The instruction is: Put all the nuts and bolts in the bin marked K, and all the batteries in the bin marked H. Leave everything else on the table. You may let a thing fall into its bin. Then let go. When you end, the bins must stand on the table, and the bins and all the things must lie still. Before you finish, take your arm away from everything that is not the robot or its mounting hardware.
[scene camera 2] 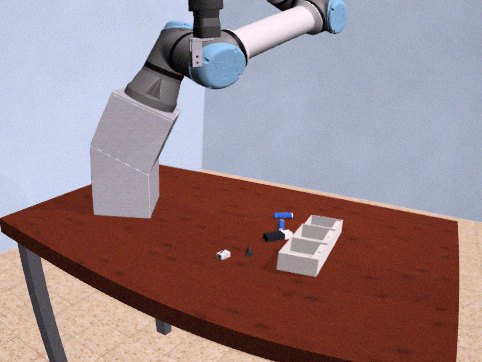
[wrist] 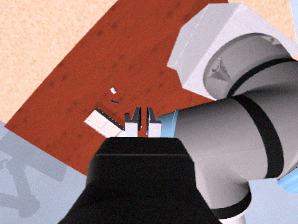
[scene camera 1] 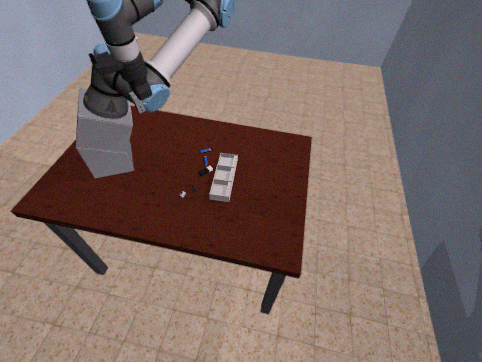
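A white three-compartment bin [scene camera 2: 303,245] is visible, and scene camera 1 [scene camera 1: 221,188] shows it as well. The gripper [scene camera 1: 141,110] is also visible, with a further view of it in the wrist view [wrist: 143,114].
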